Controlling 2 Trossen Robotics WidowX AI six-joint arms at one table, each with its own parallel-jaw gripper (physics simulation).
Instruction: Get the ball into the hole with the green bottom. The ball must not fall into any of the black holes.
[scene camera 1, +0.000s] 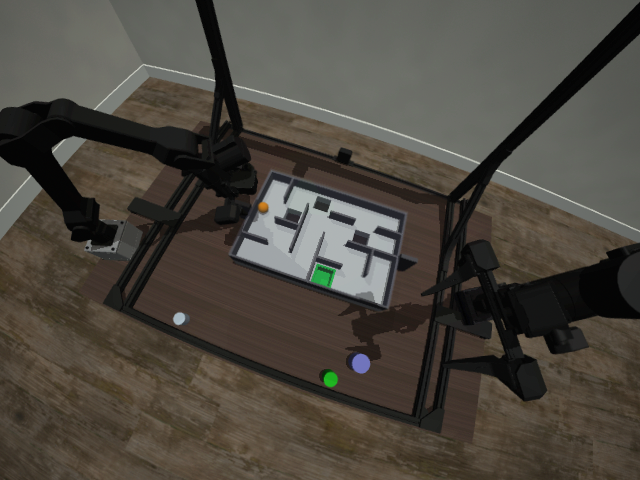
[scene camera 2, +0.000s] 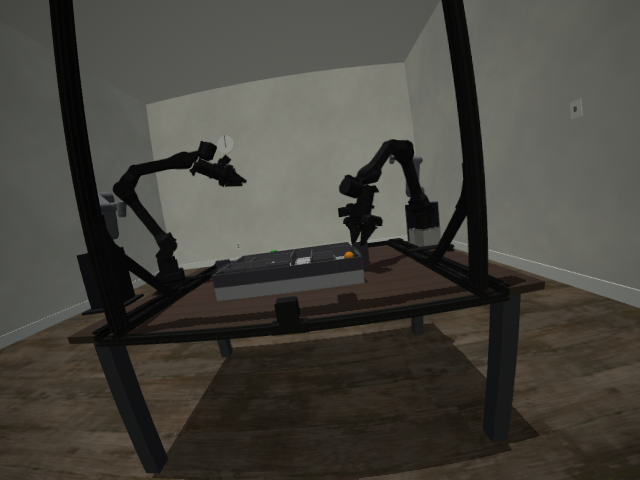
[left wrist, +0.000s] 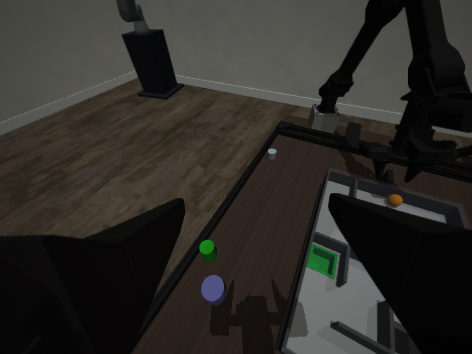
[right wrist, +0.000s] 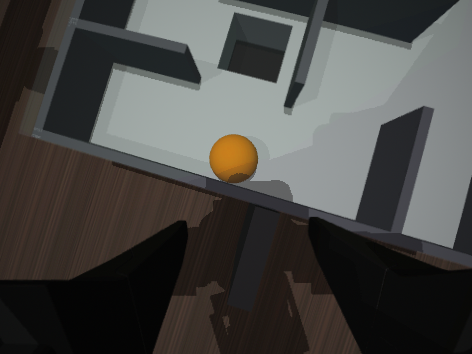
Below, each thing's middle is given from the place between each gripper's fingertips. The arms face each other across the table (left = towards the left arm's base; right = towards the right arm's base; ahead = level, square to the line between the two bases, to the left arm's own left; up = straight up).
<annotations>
The grey maze box (scene camera 1: 340, 244) is 25 cm behind my left hand, 15 cm to the right of it and 34 cm below it.
The grey maze box is 40 mm ahead of my right hand, 230 mm to the left of it and 40 mm below it.
</annotations>
